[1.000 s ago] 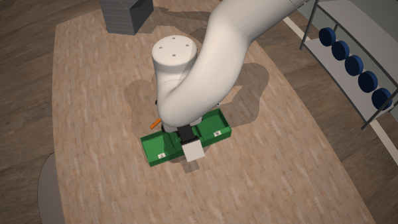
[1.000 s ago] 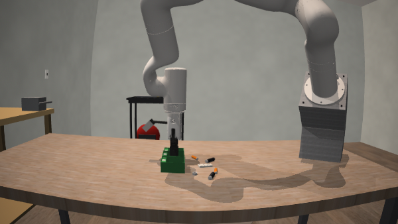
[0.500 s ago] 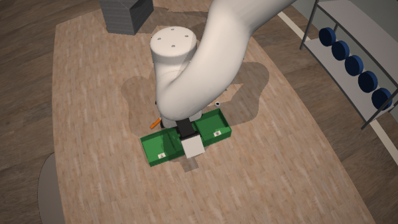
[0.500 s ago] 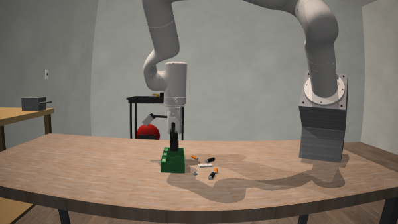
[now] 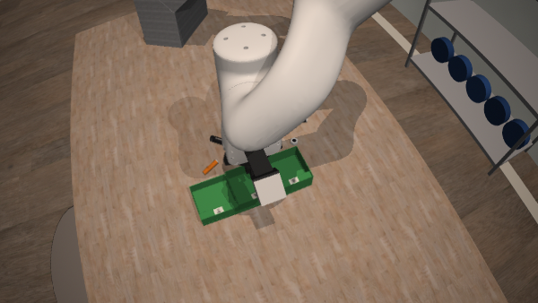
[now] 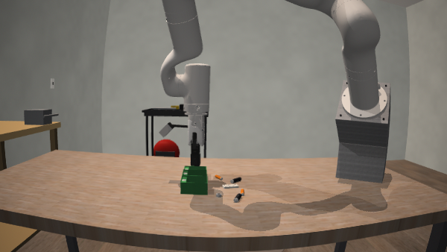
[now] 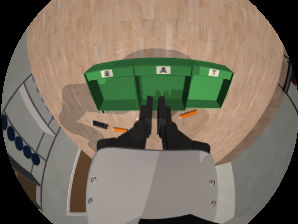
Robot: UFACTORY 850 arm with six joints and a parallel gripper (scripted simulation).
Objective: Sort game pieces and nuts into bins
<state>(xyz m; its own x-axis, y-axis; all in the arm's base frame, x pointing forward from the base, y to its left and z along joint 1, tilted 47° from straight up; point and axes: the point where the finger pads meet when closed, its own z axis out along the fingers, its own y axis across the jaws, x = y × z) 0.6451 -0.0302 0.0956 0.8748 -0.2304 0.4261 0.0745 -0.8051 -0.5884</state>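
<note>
The grey nut is 9 cm behind my hand, 11 cm to the left of it and 8 cm below it. From my hand the other things lie so: orange battery: 7 cm behind, 9 cm to the right, 8 cm below; then green three-compartment bin row: 1 cm to the right, 7 cm below; then white domino: 12 cm behind, 1 cm to the left, 8 cm below.
</note>
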